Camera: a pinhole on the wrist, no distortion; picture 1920 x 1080 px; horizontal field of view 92.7 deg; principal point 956.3 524.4 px. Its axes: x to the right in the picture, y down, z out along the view. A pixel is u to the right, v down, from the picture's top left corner.
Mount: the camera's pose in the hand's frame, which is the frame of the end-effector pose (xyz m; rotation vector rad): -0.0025 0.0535 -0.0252 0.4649 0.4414 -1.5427
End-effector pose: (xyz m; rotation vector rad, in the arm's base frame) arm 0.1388 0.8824 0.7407 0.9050 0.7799 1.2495
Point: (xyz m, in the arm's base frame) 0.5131 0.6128 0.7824
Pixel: 852 134
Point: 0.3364 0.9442 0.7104
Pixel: 1105 915
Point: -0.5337 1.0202 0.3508
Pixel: behind the camera
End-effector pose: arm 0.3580 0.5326 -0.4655 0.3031 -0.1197 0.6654
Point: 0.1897 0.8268 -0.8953
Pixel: behind the camera
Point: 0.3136 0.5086 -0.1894
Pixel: 257 573
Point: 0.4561 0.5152 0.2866
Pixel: 256 879
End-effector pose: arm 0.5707 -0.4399 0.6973 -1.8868 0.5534 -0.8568
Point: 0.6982 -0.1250 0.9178
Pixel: 1395 419
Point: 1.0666 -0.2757 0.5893
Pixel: 437 889
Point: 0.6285 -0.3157 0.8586
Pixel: 1641 584
